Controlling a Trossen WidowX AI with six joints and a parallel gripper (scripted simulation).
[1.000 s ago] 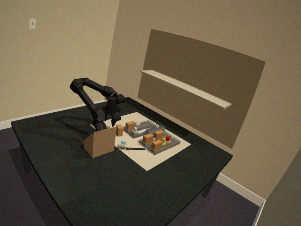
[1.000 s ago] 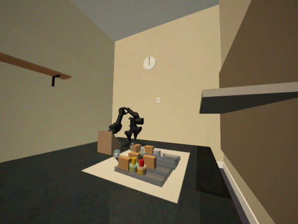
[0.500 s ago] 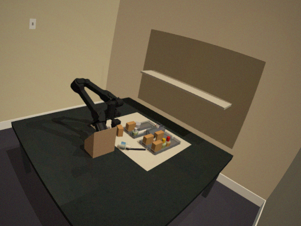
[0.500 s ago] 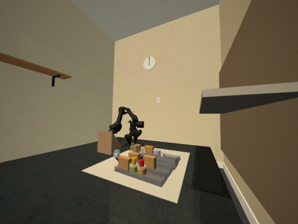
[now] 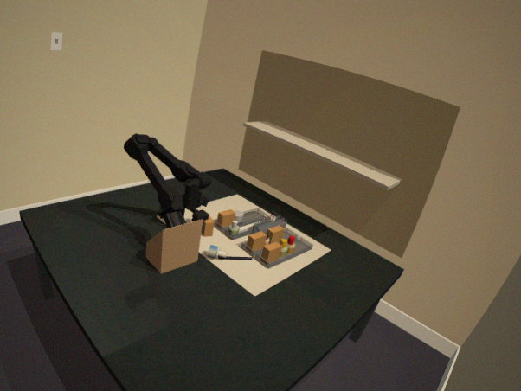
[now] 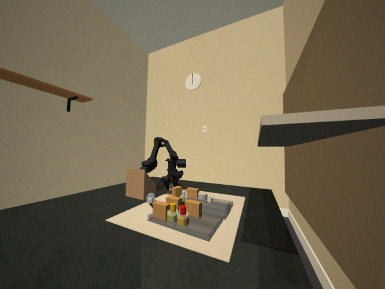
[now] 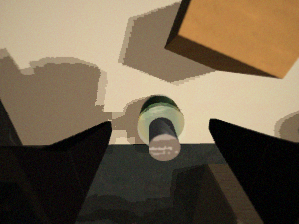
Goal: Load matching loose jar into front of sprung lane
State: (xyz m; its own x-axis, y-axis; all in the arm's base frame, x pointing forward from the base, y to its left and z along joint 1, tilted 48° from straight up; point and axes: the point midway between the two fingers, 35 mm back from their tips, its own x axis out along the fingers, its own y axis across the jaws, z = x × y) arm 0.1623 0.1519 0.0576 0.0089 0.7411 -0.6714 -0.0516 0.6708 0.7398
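Now: the grey cylinder 260 mm ahead of my gripper tip, 30 mm to the right of it and 10 mm below it. Also, from my gripper tip: wall shelf (680 mm ahead, 330 mm above, 110 mm to the right); black pen (250 mm to the right, 60 mm ahead, 30 mm below).
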